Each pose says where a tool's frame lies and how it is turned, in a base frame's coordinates. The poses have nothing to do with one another.
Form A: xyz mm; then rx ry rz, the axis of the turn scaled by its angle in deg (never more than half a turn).
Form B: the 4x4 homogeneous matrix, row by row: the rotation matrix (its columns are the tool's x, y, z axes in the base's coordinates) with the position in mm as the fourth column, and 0 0 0 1 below. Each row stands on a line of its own. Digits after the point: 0 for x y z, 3 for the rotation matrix.
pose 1, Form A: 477 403 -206 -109.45 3.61 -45.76
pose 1, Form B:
0.779 0.297 0.553 477
-0.380 -0.479 0.792 403
0.500 -0.826 -0.260 -206
0 0 0 1

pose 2, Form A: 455 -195 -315 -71.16 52.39 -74.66
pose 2, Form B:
0.109 0.182 0.977 455
-0.981 -0.139 0.135 -195
0.161 -0.973 0.164 -315
0 0 0 1

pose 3, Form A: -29 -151 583 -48.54 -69.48 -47.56
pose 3, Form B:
0.156 0.887 -0.434 -29
-0.084 0.450 0.889 -151
0.984 -0.102 0.144 583
0 0 0 1

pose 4, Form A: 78 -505 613 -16.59 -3.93 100.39
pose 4, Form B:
-0.173 -0.957 -0.231 78
0.973 -0.203 0.114 -505
-0.156 -0.205 0.966 613
0 0 0 1

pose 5, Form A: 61 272 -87 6.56 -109.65 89.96
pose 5, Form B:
-0.784 -0.454 -0.423 61
0.326 0.278 -0.903 272
0.528 -0.846 -0.070 -87
0 0 0 1

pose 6, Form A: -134 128 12 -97.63 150.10 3.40
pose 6, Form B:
-0.406 -0.914 -0.007 -134
-0.913 0.405 0.040 128
-0.034 0.023 -0.999 12
0 0 0 1

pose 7, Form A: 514 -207 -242 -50.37 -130.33 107.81
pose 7, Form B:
-0.835 0.384 -0.394 514
0.459 0.092 -0.884 -207
-0.303 -0.919 -0.252 -242
0 0 0 1

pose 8, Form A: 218 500 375 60.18 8.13 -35.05
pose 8, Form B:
0.826 0.536 -0.174 218
-0.404 0.349 -0.845 500
-0.392 0.769 0.505 375
0 0 0 1

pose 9, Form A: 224 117 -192 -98.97 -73.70 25.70
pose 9, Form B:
0.391 0.564 -0.727 224
0.894 -0.045 0.446 117
0.218 -0.824 -0.522 -192
0 0 0 1

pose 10, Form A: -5 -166 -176 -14.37 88.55 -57.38
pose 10, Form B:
-0.260 0.373 0.891 -5
-0.661 0.604 -0.446 -166
-0.704 -0.705 0.089 -176
0 0 0 1

